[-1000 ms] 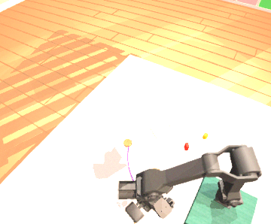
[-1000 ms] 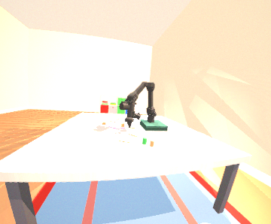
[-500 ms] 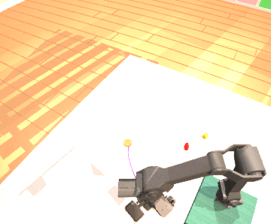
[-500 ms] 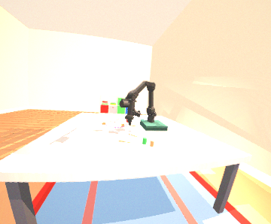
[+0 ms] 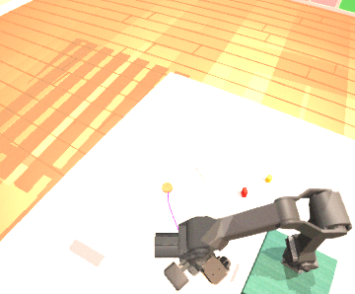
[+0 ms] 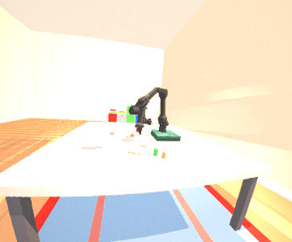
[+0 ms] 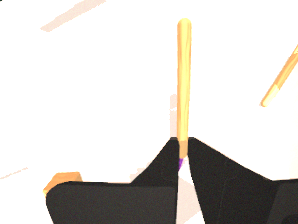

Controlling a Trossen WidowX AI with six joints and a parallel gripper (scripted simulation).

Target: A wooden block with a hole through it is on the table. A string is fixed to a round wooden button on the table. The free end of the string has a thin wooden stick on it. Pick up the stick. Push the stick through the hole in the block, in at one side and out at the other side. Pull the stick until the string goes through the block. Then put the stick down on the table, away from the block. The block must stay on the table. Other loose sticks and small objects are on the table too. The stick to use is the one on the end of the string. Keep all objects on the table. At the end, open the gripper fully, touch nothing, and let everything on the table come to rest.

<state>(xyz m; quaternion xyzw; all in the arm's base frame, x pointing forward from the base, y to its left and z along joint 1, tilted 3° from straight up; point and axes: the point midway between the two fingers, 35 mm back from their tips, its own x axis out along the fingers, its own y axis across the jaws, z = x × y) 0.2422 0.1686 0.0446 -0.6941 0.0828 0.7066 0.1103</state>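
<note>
The thin wooden stick is 10 mm behind my gripper tip. From my gripper tip the other things lie so: round wooden button 230 mm ahead, 190 mm to the right, 50 mm below; then green object 250 mm to the left, 70 mm behind, 40 mm below; then wooden block 140 mm to the right, 50 mm ahead, 40 mm below.
</note>
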